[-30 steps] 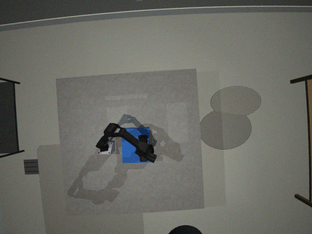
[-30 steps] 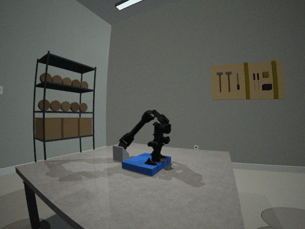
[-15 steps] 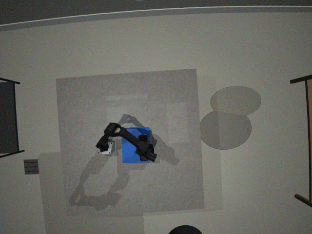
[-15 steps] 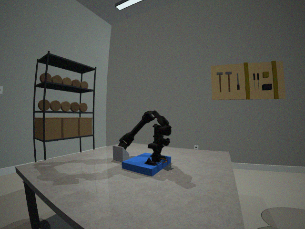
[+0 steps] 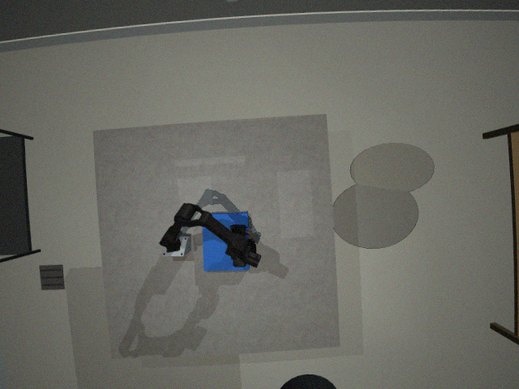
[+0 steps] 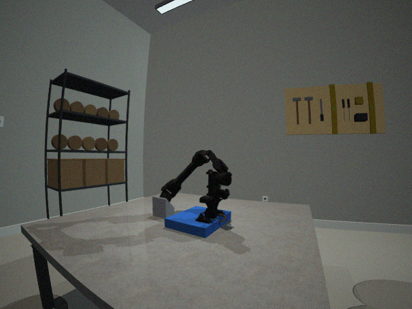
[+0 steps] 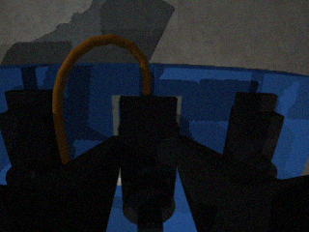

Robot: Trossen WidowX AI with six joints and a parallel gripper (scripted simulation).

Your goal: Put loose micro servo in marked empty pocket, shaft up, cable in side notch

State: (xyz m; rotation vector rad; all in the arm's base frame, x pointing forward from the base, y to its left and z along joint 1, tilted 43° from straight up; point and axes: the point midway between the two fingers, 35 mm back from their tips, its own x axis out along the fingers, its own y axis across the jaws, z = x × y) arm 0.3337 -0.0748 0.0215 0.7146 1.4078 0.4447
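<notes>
Right now the blue deck is 12 cm behind my gripper tip, 5 cm below it and 2 cm to the left of it.
</notes>
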